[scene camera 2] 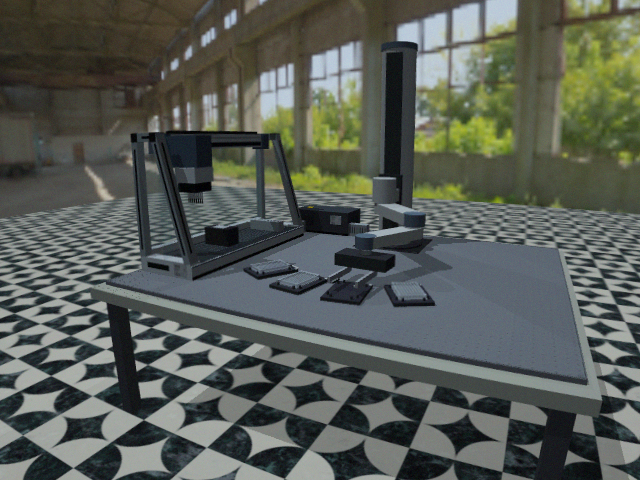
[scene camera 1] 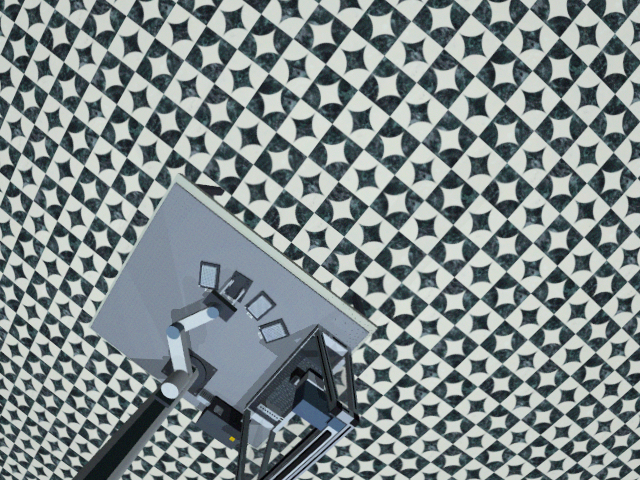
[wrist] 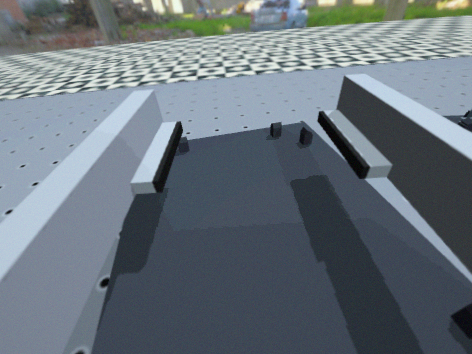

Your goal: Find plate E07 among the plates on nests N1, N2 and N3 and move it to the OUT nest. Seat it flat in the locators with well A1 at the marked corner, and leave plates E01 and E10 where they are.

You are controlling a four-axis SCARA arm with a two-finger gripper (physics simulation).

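Seen in the pictures: gripper, fingertip midpoint: (scene camera 2: pixel 342 282) (scene camera 1: pixel 238 284) (wrist: pixel 249 104); arm's base, link origin: (scene camera 2: pixel 394 245).
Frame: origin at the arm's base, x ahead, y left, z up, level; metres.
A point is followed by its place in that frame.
Observation:
Three clear plates sit on dark nests: one plate (scene camera 1: pixel 208 275) {x 0.679, y 0.249, z 0.037 m} (scene camera 2: pixel 408 290) {x 0.677, y 0.249, z 0.036 m} on one side of a nest that shows no plate (scene camera 1: pixel 244 279) {x 0.795, y 0.065, z 0.025 m} (scene camera 2: pixel 345 295) {x 0.772, y 0.082, z 0.025 m} (wrist: pixel 235 250) {x 0.713, y 0.082, z 0.025 m}, and two on the other, a middle plate (scene camera 1: pixel 260 304) {x 0.737, y -0.101, z 0.039 m} (scene camera 2: pixel 298 280) {x 0.747, y -0.092, z 0.039 m} and an end plate (scene camera 1: pixel 273 330) {x 0.650, y -0.261, z 0.039 m} (scene camera 2: pixel 269 267) {x 0.666, y -0.255, z 0.039 m}. Their labels cannot be read, so which is E07 cannot be told. My gripper (scene camera 1: pixel 236 290) {x 0.765, y 0.068, z 0.061 m} (scene camera 2: pixel 344 281) {x 0.765, y 0.068, z 0.061 m} (wrist: pixel 249 104) {x 0.765, y 0.068, z 0.061 m} is shut with nothing between its fingers. It hangs low over the plateless nest, whose small locators show between and beyond the fingertips in the wrist view.
A framed pipetting machine (scene camera 2: pixel 191 248) {x 0.823, y -0.470, z 0.119 m} with a blue head (scene camera 1: pixel 311 397) {x 0.778, y -0.504, z 0.465 m} (scene camera 2: pixel 191 155) {x 0.778, y -0.488, z 0.433 m} stands beside the end plate. A black box (scene camera 1: pixel 219 421) {x -0.059, y -0.360, z 0.128 m} (scene camera 2: pixel 330 219) {x -0.033, y -0.342, z 0.089 m} stands near the arm's column (scene camera 2: pixel 398 124) {x 0.077, y 0.025, z 0.548 m}. The table (scene camera 1: pixel 149 248) {x 0.560, y 0.648, z 0.013 m} (scene camera 2: pixel 491 320) {x 0.756, y 0.504, z 0.013 m} has an open edge beyond the nests.

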